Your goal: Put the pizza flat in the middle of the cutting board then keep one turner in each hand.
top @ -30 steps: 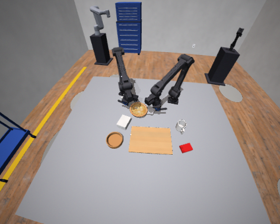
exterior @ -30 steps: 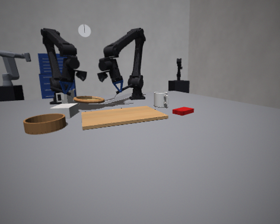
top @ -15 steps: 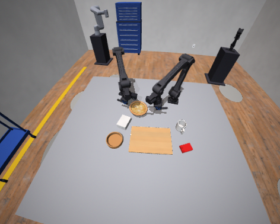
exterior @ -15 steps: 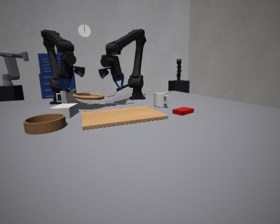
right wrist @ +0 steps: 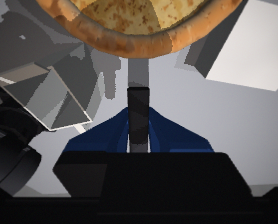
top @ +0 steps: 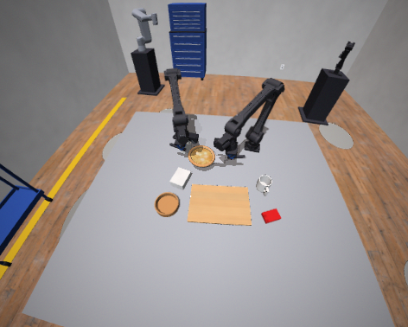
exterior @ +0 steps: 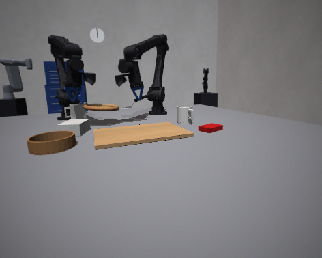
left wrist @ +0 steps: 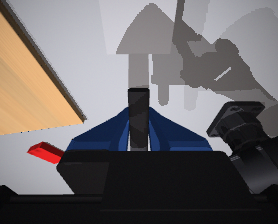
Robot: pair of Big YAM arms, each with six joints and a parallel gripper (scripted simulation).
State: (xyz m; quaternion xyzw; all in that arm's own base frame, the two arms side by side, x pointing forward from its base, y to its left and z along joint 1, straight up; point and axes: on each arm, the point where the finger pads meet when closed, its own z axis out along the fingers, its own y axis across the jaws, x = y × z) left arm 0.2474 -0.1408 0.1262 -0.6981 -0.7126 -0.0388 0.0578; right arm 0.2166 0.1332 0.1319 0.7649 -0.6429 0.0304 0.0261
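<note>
Right now my right hand is 14 cm to the right of the pizza and 4 cm above it. The rest, counted from my right hand: wooden cutting board 31 cm to the left, 28 cm ahead, 12 cm below; wooden bowl 36 cm ahead, 12 cm below.
</note>
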